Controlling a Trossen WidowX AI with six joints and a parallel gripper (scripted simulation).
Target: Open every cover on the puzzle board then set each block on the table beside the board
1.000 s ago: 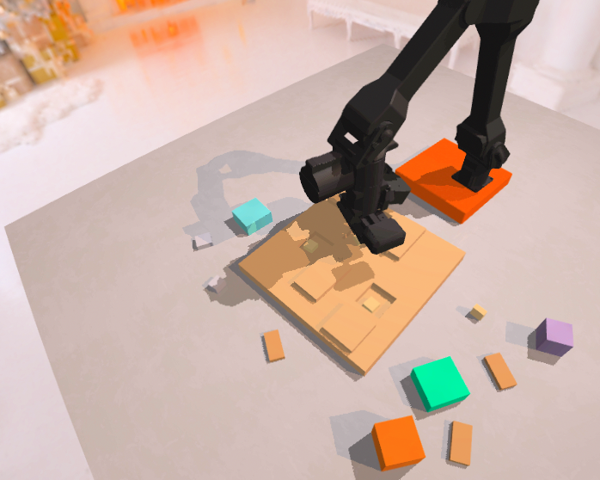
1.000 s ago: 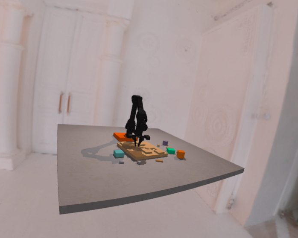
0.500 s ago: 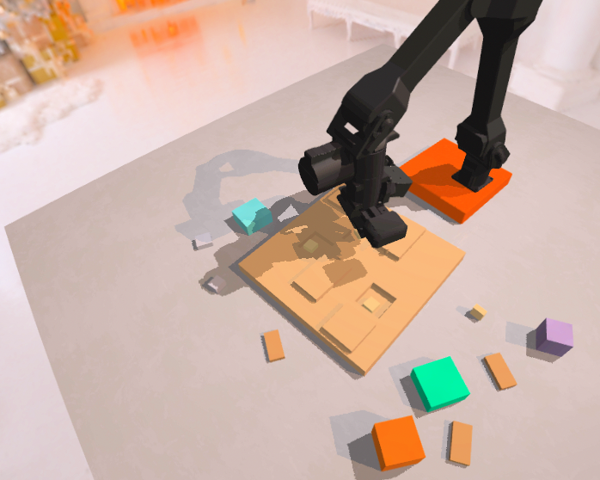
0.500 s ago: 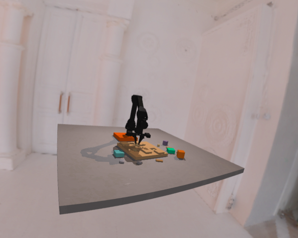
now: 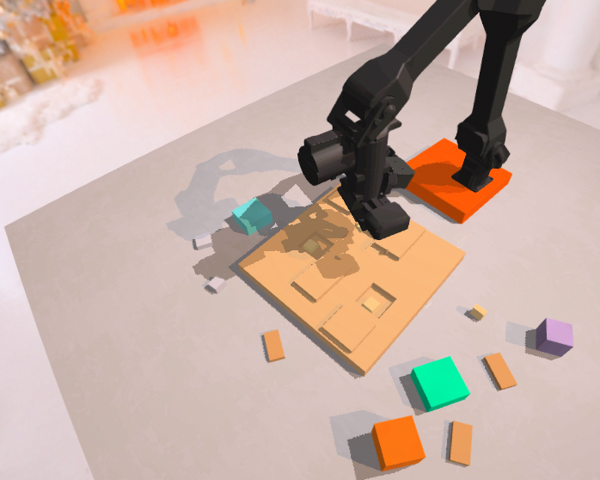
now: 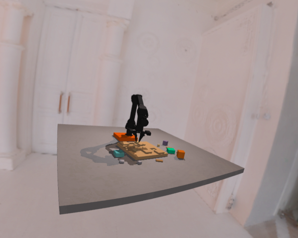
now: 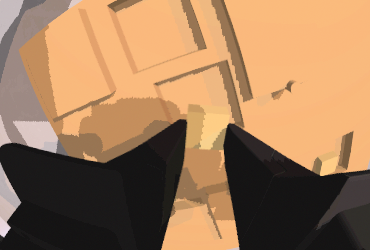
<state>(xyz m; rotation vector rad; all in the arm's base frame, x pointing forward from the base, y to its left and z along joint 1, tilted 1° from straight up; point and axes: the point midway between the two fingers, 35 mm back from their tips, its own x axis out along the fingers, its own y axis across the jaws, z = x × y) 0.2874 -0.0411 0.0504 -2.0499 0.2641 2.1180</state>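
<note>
My gripper tip is 9 cm past the purple cube, 34 cm to the right of it and 4 cm above it. The rest, counted from my gripper tip: orange block (21 cm ahead, 29 cm to the left, 3 cm below); then cyan block (12 cm ahead, 19 cm to the right, 4 cm below); then green block (10 cm ahead, 27 cm to the left, 4 cm below).
</note>
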